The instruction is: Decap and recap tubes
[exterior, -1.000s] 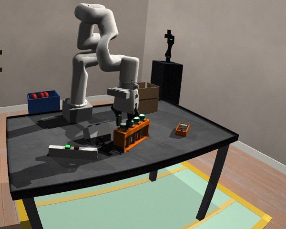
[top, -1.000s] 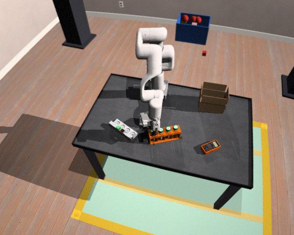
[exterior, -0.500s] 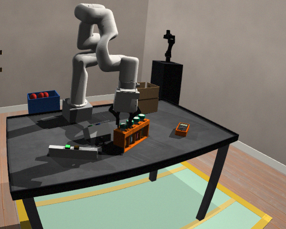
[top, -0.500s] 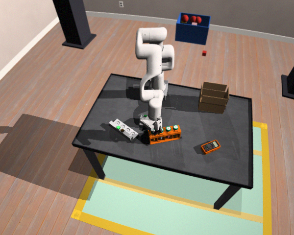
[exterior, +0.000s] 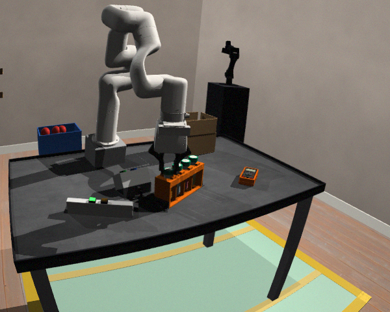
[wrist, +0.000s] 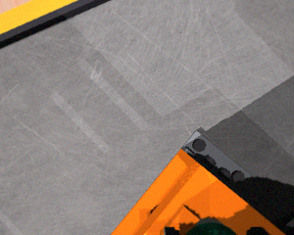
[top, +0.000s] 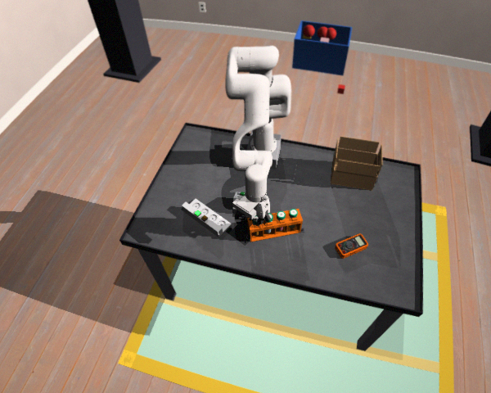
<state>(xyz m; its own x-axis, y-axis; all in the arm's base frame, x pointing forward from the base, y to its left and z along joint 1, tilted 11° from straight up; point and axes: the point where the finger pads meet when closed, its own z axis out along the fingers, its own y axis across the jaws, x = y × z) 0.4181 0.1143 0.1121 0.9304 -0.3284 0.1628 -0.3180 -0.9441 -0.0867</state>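
The green key lies 140 mm behind my hand, 110 mm to the right of it and 60 mm below it. Round my hand: blue key: 150 mm behind, 70 mm to the right, 60 mm below; table's front edge: 180 mm ahead, 120 mm below, 80 mm to the left; grey key housing: 130 mm behind, 90 mm to the right, 80 mm below.
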